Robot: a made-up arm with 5 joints. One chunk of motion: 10 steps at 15 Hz.
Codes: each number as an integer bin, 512 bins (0 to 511) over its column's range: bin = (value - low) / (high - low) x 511, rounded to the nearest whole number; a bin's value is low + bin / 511 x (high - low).
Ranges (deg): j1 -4..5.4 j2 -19.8..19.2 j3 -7.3..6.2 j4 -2.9..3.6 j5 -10.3..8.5
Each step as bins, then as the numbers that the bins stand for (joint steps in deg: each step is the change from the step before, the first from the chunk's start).
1 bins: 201 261 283 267 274
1 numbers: -0.303 0.120 0.177 0.496 -0.219
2 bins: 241 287 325 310 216
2 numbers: 0.433 2.104 1.286 1.043 -2.353
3 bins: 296 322 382 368 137
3 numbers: 1.445 4.775 2.792 1.781 -5.260
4 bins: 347 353 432 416 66
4 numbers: 2.383 7.141 4.113 2.392 -7.872
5 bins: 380 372 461 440 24
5 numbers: 2.990 8.591 4.879 2.697 -9.417
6 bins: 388 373 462 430 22
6 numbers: 3.137 8.668 4.905 2.570 -9.491
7 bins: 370 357 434 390 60
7 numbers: 2.806 7.447 4.166 2.061 -8.093
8 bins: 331 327 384 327 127
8 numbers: 2.089 5.157 2.845 1.259 -5.628
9 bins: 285 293 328 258 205
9 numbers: 1.243 2.562 1.365 0.382 -2.758
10 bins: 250 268 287 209 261
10 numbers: 0.599 0.654 0.282 -0.241 -0.698
